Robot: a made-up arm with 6 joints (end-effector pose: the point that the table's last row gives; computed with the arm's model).
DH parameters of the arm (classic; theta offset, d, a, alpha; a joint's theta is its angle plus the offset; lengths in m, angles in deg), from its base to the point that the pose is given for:
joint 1: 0 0.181 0 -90
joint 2: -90 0 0.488 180
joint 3: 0 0 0 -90
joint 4: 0 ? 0 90
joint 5: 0 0.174 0 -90
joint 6: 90 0 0 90
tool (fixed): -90 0 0 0
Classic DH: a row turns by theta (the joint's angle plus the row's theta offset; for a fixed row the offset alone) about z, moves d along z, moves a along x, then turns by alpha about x.
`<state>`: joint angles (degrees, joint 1 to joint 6).
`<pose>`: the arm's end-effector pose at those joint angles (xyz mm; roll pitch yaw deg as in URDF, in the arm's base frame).
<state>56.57 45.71 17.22 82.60 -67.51 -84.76</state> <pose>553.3 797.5 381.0 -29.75 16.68 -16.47</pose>
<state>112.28 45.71 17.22 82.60 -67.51 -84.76</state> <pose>-347.2 906.4 381.0 -29.75 16.68 39.24</pose>
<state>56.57 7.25 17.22 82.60 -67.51 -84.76</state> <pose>368.8 518.0 941.2 6.81 2.92 -9.99</pose>
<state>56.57 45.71 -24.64 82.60 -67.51 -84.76</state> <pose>414.2 586.8 2.5 -73.90 23.59 -32.39</pose>
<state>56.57 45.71 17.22 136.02 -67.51 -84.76</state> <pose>416.5 858.2 335.6 -53.44 -23.70 12.09</pose>
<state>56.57 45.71 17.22 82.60 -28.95 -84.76</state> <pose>553.3 797.5 381.0 -13.84 28.18 23.58</pose>
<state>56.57 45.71 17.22 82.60 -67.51 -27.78</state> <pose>553.3 797.5 381.0 -86.73 16.68 -16.47</pose>
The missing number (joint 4, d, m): -0.613
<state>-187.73 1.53 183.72 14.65 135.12 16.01</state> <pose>615.1 86.4 601.4 3.53 40.93 -174.07</pose>
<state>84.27 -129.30 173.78 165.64 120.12 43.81</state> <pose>-168.4 10.0 -618.2 -51.60 2.11 -108.13</pose>
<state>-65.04 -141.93 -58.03 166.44 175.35 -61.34</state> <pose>36.7 321.9 410.7 13.24 88.08 80.36</pose>
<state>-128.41 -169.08 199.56 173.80 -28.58 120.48</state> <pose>-181.8 -507.7 -187.5 67.21 -37.02 -132.12</pose>
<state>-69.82 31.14 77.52 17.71 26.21 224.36</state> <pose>64.1 -655.0 1079.0 97.77 -70.01 -46.68</pose>
